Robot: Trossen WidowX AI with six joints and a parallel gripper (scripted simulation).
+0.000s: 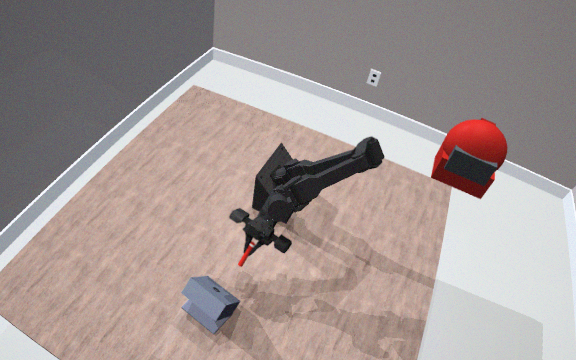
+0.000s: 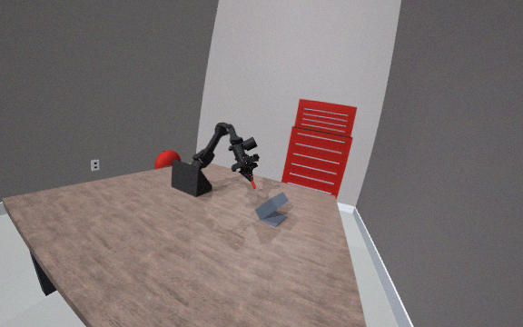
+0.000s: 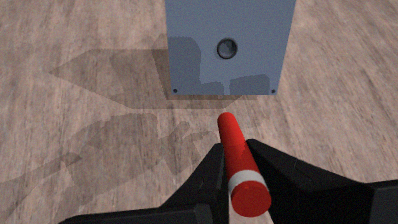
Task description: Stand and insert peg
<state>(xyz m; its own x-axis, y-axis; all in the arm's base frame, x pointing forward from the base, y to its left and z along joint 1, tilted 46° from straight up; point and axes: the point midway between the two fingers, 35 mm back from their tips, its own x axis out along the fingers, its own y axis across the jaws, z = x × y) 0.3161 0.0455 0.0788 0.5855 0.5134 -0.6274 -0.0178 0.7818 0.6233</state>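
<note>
My gripper tip is now 140 mm short of the sloped panel, 20 mm to the left of it and 80 mm above it. The rest, counted from my gripper tip: red peg: 10 mm behind, 10 mm above.
</note>
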